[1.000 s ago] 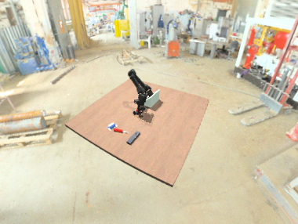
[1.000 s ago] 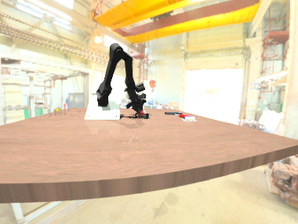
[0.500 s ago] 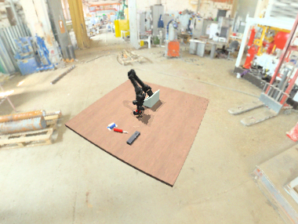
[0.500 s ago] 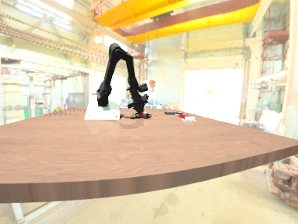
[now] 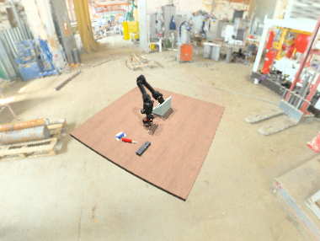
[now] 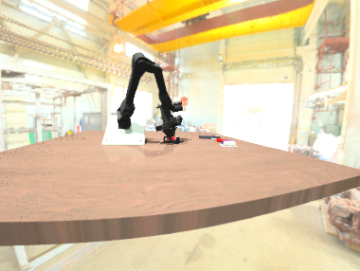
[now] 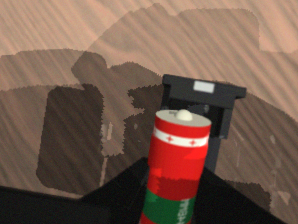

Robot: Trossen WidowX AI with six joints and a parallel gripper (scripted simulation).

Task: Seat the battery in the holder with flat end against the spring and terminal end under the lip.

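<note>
Right now the battery is 1 cm above my gripper tip. Round my gripper tip: red-handled tool (32 cm ahead, 5 cm to the left).
</note>
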